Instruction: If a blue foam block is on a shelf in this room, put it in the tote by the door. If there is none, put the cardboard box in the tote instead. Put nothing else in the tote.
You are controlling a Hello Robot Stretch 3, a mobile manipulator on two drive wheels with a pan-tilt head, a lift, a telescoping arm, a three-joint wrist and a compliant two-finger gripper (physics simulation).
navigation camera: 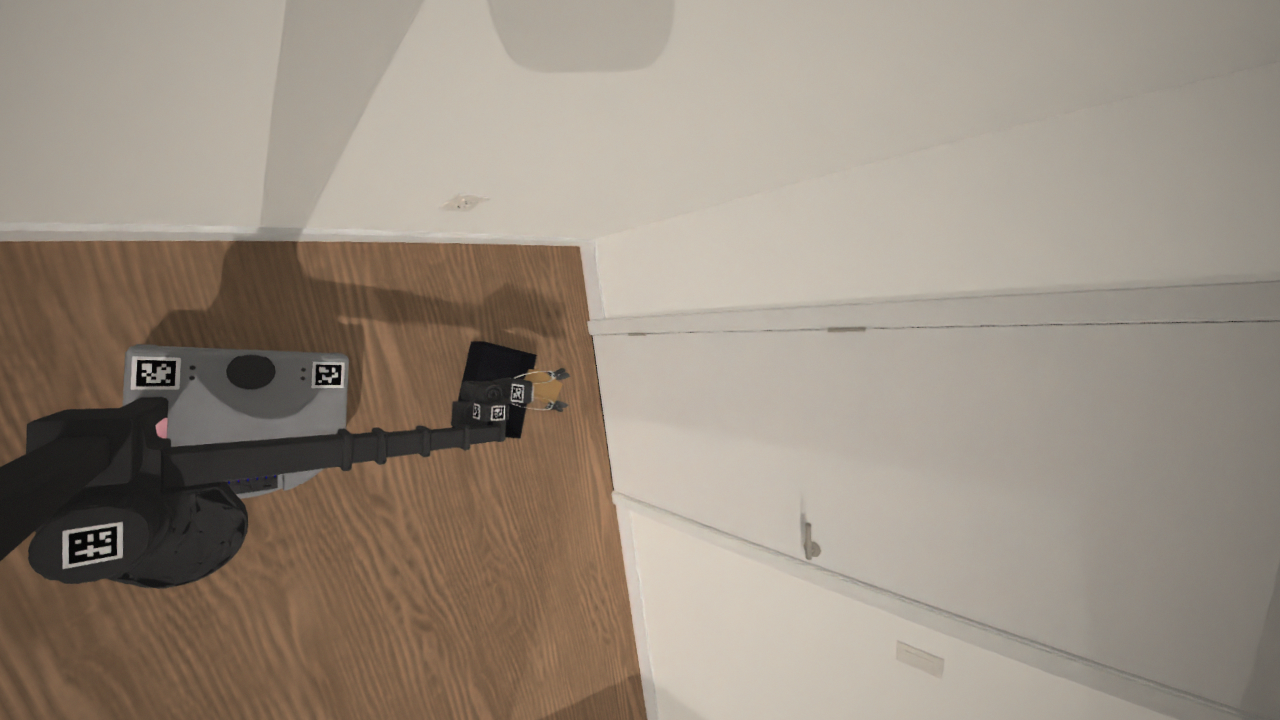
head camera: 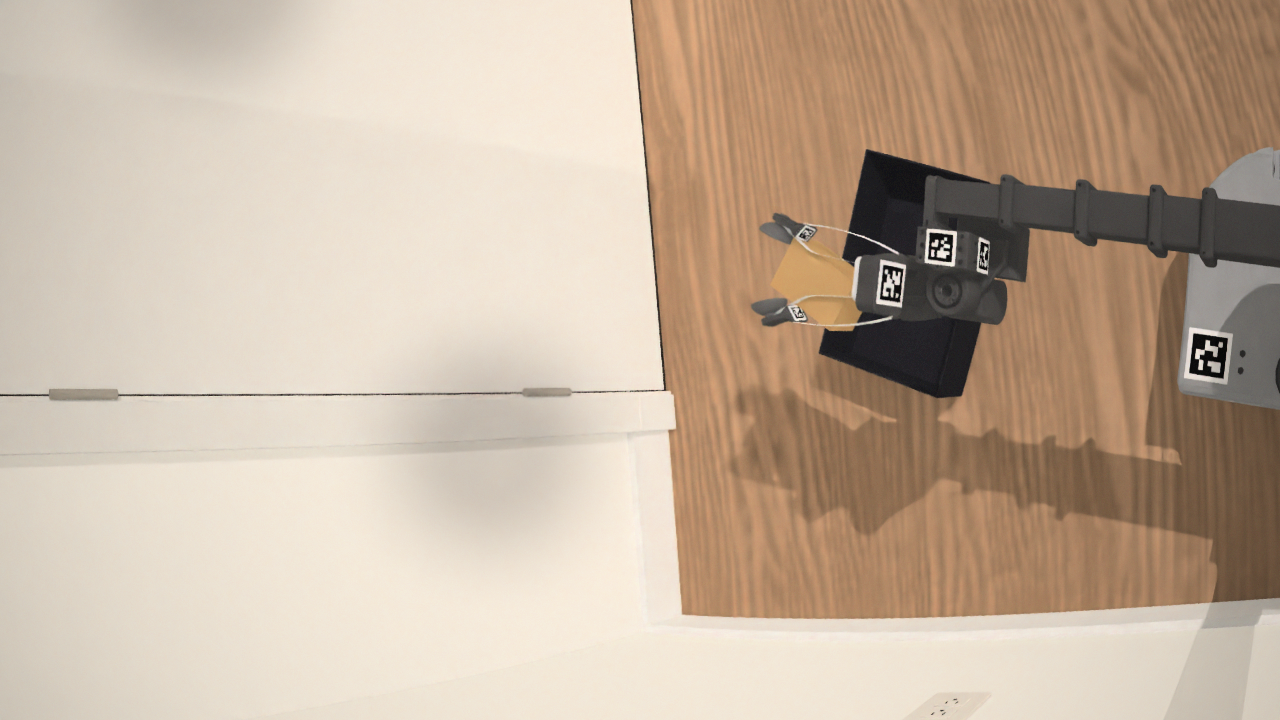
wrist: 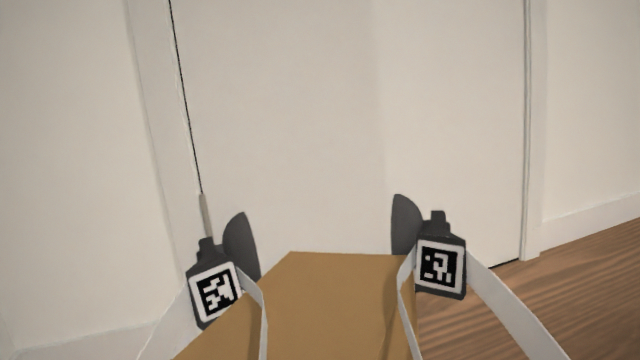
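Seen in the pictures: gripper, between the fingertips: (navigation camera: 567, 390) (head camera: 758, 267) (wrist: 322, 230); robot's base, origin of its link: (navigation camera: 251, 369).
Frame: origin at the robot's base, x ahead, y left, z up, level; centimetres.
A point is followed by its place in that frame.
Note:
A tan cardboard box (head camera: 810, 268) {y -57.5, x -3.1, z 40.2 cm} (navigation camera: 545, 391) {y -56.8, x -2.8, z 40.2 cm} (wrist: 335, 300) {y -57.5, x -2.6, z 40.2 cm} sits between the two fingers of my gripper (head camera: 775, 270) {y -64.1, x -2.6, z 40.3 cm} (navigation camera: 561, 390) {y -64.1, x -2.6, z 40.3 cm} (wrist: 322, 230) {y -64.1, x -2.6, z 40.3 cm}, which is shut on it. The black open tote (head camera: 971, 358) {y -52.2, x 5.2, z 0.2 cm} (navigation camera: 487, 360) {y -59.2, x 4.6, z 0.3 cm} stands on the floor near the door. In the head view my wrist covers the middle of the tote, and the box extends past the tote's door-side edge. The gripper is above the floor; its exact height over the tote is hard to tell. The part of the tote under the wrist is hidden. No blue foam block or shelf shows in these views.
The white door (head camera: 313, 223) {y -111.9, x -3.3, z 68.5 cm} (navigation camera: 760, 402) {y -112.3, x -4.6, z 77.3 cm} (wrist: 300, 125) {y -111.5, x -1.5, z 43.1 cm} is beyond the fingertips. A wall with an outlet (head camera: 948, 705) {y -32.3, x 40.0, z 39.5 cm} (navigation camera: 464, 203) {y -31.9, x 39.8, z 41.4 cm} meets the door wall at a corner. My grey base (head camera: 1230, 295) {y -10.9, x -7.6, z 16.0 cm} (navigation camera: 295, 402) {y -7.3, x -6.3, z 16.0 cm} is on the tote's other side, with the arm (head camera: 1118, 219) {y -19.8, x -10.0, z 52.0 cm} (navigation camera: 268, 454) {y -2.0, x -9.6, z 52.4 cm} extended.

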